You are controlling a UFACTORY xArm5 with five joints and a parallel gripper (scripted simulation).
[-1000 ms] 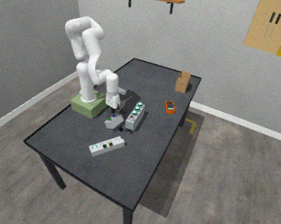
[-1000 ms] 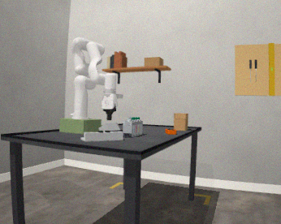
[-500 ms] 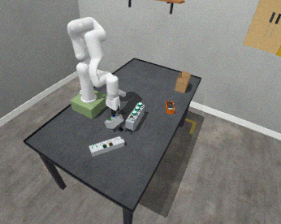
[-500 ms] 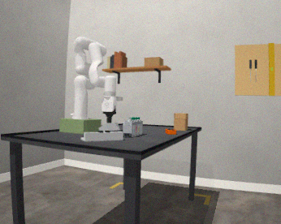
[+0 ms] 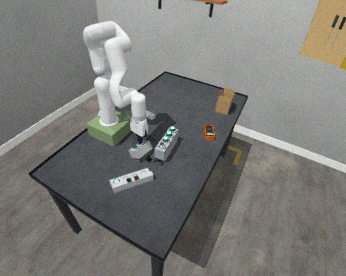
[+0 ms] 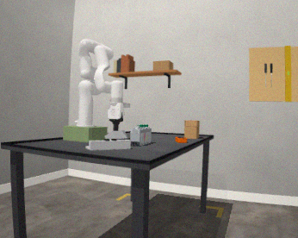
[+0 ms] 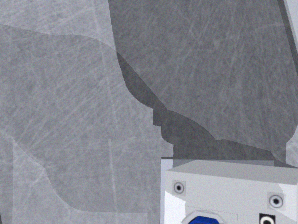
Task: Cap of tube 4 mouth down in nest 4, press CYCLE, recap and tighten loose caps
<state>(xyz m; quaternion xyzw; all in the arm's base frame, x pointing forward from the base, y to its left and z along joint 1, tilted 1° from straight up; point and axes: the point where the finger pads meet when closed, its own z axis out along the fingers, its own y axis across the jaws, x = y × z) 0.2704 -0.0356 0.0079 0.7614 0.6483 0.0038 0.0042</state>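
My gripper is now 30 mm above the blue cycle key. Also, from my hand: green ready key 10 mm behind, 40 mm to the right, 30 mm below; cardboard box 290 mm ahead, 760 mm to the left, 40 mm below; key housing 10 mm ahead, 20 mm to the right, 50 mm below.
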